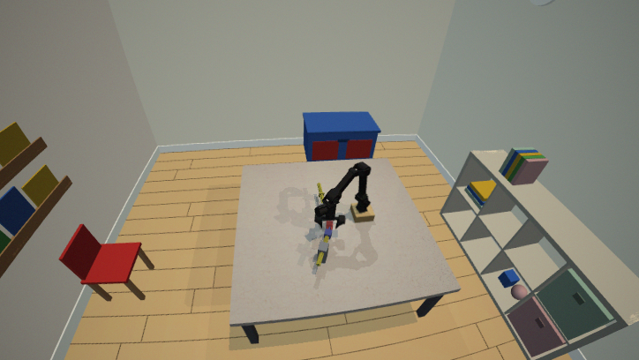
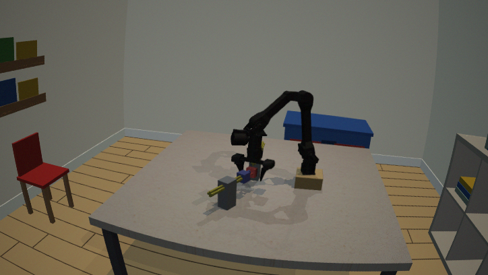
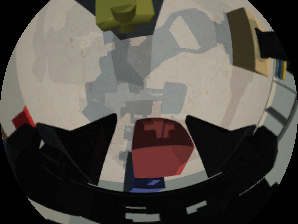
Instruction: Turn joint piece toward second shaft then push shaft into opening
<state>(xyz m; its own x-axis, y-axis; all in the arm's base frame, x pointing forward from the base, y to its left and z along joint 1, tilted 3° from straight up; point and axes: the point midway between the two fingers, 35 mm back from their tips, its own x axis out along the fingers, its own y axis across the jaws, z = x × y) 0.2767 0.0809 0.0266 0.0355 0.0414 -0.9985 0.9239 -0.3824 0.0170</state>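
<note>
The red joint piece lies 10 mm to the left of my gripper tip and 40 mm above it.
</note>
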